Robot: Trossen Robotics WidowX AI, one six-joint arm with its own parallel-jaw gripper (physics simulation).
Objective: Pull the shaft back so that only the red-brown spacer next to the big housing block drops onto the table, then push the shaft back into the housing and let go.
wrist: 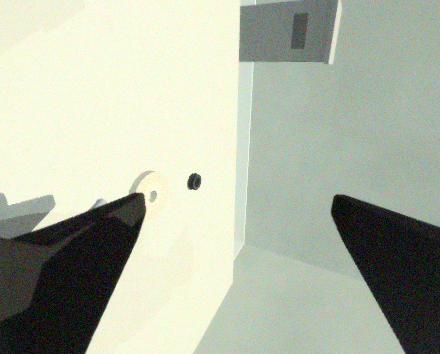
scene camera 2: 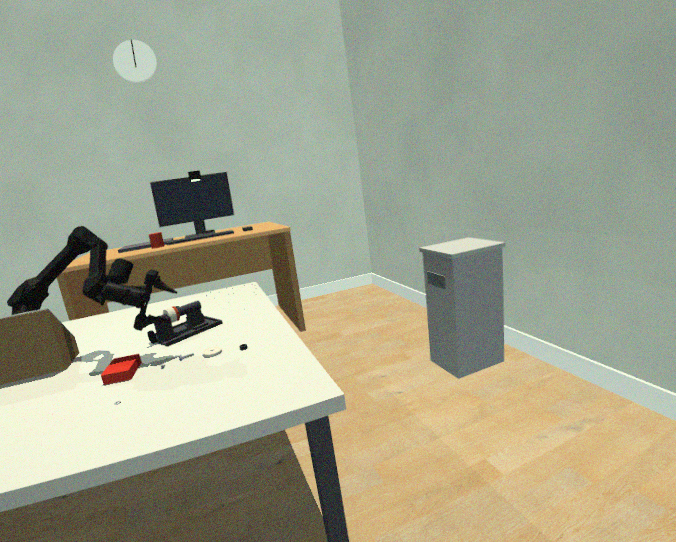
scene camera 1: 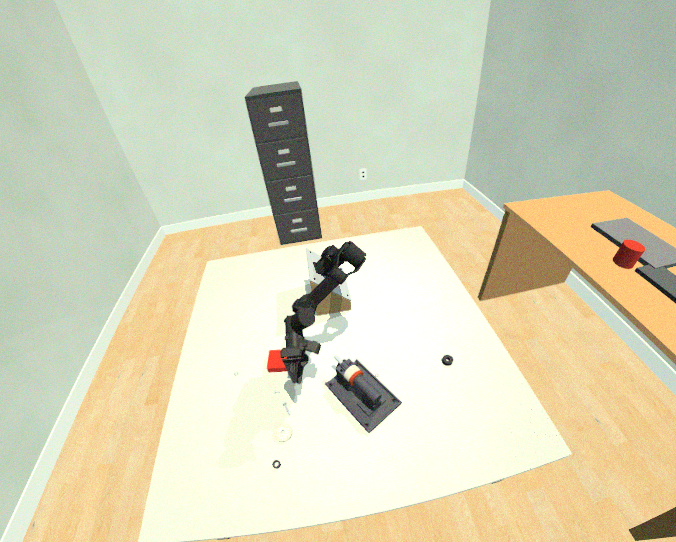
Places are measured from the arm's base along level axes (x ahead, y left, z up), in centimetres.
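Where they show: gripper, fingertip midpoint: point(wrist: 238, 202) point(scene camera 2: 173, 306) point(scene camera 1: 297, 383); arm's base, link origin: point(scene camera 2: 22, 323) point(scene camera 1: 320, 269).
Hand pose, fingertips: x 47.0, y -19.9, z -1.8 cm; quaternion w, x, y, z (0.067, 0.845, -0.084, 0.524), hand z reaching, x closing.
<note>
Things, the pixels of their centre, and the offset from my fingertips. "*": a spot on its surface instead.
- red-brown spacer, body centre: point(scene camera 1: 356, 377) point(scene camera 2: 174, 313) dx +0.4, dy +18.7, dz -7.4 cm
- shaft, surface spot: point(scene camera 1: 336, 359) * dx -8.4, dy +14.5, dz -6.9 cm
- red block, body centre: point(scene camera 2: 122, 368) point(scene camera 1: 284, 360) dx -18.9, dy -3.9, dz -13.8 cm
- bolt, body centre: point(scene camera 2: 186, 355) point(scene camera 1: 287, 408) dx +0.0, dy -6.5, dz -14.8 cm
- cream disc, body centre: point(wrist: 149, 195) point(scene camera 2: 212, 351) point(scene camera 1: 283, 432) dx +7.5, dy -9.3, dz -14.8 cm
- small black ring, body centre: point(wrist: 194, 181) point(scene camera 2: 243, 346) dx +16.6, dy -13.0, dz -14.8 cm
The dark fixture point(scene camera 1: 369, 416) stands on the table. Its big housing block point(scene camera 1: 367, 390) point(scene camera 2: 192, 311) is a dark rounded cylinder. The red-brown spacer point(scene camera 1: 356, 377) point(scene camera 2: 177, 311), bright orange-red here, sits against the housing. A cream spacer point(scene camera 1: 350, 371) point(scene camera 2: 169, 314) sits beside it, before the smaller bracket. A light end of the shaft point(scene camera 1: 336, 359) sticks out past the bracket in scene camera 1. My gripper point(scene camera 1: 297, 378) point(scene camera 2: 167, 306) point(wrist: 238, 202) is open and empty, beside the bracket end of the fixture and above the table. The fixture does not show in the wrist view.
A red block point(scene camera 1: 275, 361) point(scene camera 2: 120, 370) lies near the gripper. A bolt point(scene camera 1: 286, 408) point(scene camera 2: 186, 356), a cream disc point(scene camera 1: 288, 436) point(scene camera 2: 212, 353) point(wrist: 161, 185) and a small black ring point(scene camera 2: 243, 346) point(wrist: 194, 181) lie nearby. Another black ring point(scene camera 1: 447, 364) lies right. A brown box point(scene camera 1: 334, 306) stands behind.
</note>
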